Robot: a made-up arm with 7 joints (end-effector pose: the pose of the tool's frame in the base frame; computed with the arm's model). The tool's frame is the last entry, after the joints.
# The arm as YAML. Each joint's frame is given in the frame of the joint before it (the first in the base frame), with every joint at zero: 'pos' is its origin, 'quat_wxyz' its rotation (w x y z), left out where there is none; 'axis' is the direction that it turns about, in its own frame. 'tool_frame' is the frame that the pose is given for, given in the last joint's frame.
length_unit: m
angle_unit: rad
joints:
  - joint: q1
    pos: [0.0, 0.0, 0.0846]
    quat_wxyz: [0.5, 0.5, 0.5, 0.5]
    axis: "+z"
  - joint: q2
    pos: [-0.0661, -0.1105, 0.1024]
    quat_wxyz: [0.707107, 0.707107, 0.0, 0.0]
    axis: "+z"
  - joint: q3
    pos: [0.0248, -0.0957, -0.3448]
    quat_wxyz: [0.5, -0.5, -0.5, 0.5]
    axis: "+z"
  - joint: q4
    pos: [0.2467, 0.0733, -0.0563]
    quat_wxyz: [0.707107, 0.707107, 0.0, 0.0]
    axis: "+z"
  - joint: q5
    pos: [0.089, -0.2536, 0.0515]
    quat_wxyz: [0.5, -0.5, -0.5, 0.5]
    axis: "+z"
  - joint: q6
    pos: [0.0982, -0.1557, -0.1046]
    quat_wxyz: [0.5, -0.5, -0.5, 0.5]
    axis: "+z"
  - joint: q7
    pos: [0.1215, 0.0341, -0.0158]
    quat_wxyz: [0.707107, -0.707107, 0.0, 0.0]
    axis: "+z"
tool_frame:
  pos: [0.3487, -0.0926, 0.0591]
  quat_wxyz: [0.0, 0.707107, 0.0, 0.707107]
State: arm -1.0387 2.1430 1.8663 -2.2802 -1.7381 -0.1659 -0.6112
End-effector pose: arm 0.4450 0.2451 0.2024 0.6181 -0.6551 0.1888 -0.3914
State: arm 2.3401 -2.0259 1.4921 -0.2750 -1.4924 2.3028 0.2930
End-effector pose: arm -0.8119 -0.2335 -0.7166 0.4202 -0.2937 -0.7658 0.3883
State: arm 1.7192 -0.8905 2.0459 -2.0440 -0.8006 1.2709 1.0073
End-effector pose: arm -0.1804 -0.3548 0.5146 0.8544 0.2873 -0.3440 0.2630
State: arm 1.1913 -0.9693 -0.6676 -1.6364 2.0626 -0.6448 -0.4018
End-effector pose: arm -0.1484 -0.2844 -0.1168 0.0202 -0.0795 0.9954 -0.0497
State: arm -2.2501 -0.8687 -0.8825 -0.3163 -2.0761 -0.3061 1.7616
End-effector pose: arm -0.4859 -0.3203 0.1192 0.6935 0.4097 -0.4057 -0.4320
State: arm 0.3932 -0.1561 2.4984 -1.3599 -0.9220 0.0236 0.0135
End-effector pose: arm -0.4159 0.1044 0.4249 0.5202 -0.2862 -0.6892 0.4154
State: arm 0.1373 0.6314 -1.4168 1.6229 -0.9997 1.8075 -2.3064
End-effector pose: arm 0.1346 0.0512 -0.3889 0.6074 0.1713 0.7480 0.2053
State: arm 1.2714 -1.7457 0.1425 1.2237 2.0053 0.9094 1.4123
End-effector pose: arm 0.2192 -0.5895 0.8518 0.8742 0.4291 0.0405 -0.2236
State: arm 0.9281 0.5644 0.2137 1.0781 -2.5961 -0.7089 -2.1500
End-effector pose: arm 0.4393 -0.7531 0.1267 0.2486 0.5402 0.2961 -0.7475
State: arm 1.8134 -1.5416 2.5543 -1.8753 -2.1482 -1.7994 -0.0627
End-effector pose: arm 0.4027 -0.0624 -0.1316 0.5793 -0.3797 0.6832 -0.2312
